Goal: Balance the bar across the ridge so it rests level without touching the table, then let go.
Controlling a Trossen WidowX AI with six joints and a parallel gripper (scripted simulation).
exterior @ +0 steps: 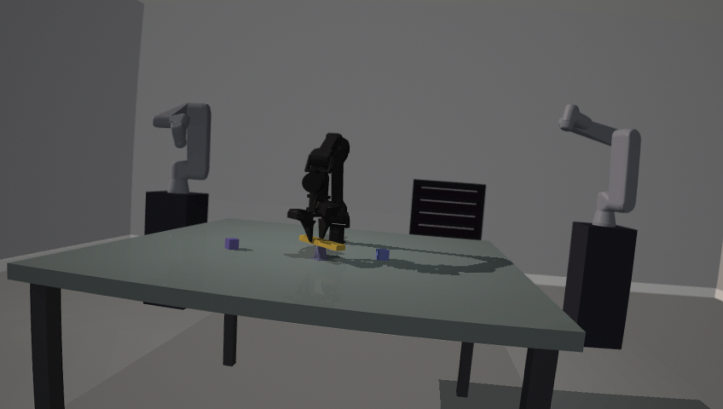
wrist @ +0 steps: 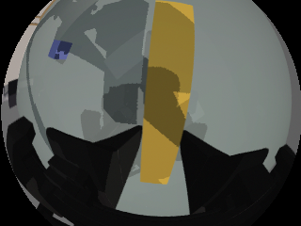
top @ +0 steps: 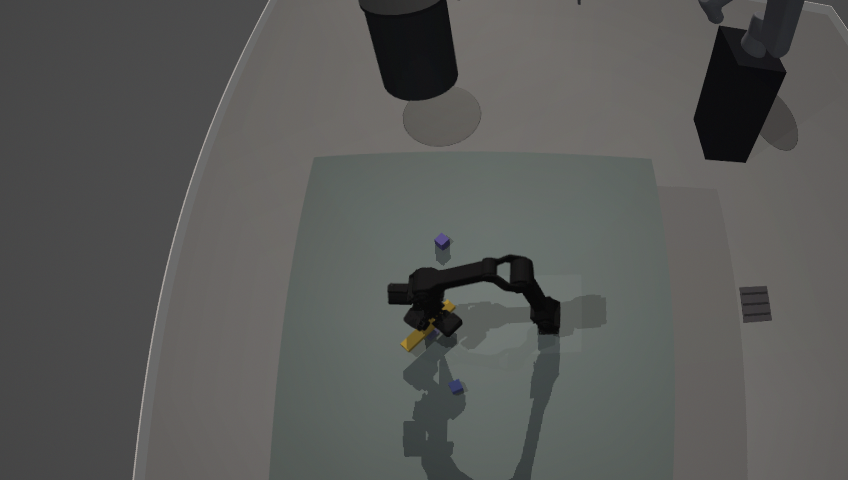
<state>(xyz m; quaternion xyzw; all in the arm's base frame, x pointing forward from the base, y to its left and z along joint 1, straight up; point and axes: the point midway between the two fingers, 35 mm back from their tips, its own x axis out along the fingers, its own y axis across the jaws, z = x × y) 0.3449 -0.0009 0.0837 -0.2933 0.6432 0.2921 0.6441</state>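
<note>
Now: gripper tip 20 mm to the right of the yellow bar and 20 mm short of it. Also, from my gripper tip: purple cube (280 mm to the right, 30 mm below).
</note>
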